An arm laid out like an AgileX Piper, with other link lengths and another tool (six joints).
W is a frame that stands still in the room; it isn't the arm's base.
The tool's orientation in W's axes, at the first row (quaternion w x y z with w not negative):
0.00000 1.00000 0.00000 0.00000
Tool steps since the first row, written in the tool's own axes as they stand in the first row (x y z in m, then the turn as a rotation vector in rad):
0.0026 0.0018 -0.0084 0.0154 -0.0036 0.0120
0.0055 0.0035 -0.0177 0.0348 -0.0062 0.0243
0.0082 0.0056 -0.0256 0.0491 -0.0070 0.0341
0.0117 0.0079 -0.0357 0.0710 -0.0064 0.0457
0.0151 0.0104 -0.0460 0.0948 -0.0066 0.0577
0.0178 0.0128 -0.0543 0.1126 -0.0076 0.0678
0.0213 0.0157 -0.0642 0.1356 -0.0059 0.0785
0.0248 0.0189 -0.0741 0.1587 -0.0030 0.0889
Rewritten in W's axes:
0.0026 -0.0018 0.0084 0.0154 0.0036 -0.0120
0.0055 -0.0035 0.0177 0.0348 0.0062 -0.0243
0.0082 -0.0056 0.0256 0.0491 0.0070 -0.0341
0.0117 -0.0079 0.0357 0.0710 0.0064 -0.0457
0.0151 -0.0104 0.0460 0.0948 0.0066 -0.0577
0.0178 -0.0128 0.0543 0.1126 0.0076 -0.0678
0.0213 -0.0157 0.0642 0.1356 0.0059 -0.0785
0.0248 -0.0189 0.0741 0.1587 0.0030 -0.0889

